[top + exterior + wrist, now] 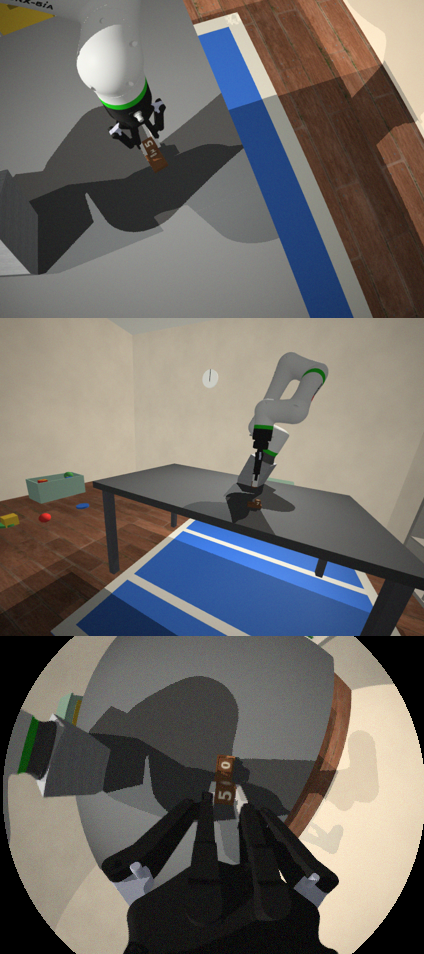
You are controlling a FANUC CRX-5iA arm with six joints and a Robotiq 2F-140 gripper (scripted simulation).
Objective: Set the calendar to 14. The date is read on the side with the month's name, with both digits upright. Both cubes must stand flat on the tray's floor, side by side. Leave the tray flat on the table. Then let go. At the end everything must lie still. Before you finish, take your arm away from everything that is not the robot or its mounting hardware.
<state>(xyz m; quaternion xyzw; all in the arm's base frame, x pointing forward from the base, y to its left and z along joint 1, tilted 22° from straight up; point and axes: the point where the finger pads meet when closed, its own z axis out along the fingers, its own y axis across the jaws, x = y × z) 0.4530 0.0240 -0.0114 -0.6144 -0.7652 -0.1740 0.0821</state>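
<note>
My hand is 14 cm above the brown tray and 1 cm to the right of it. Round my hand: brown date cube 3 cm below.
</note>
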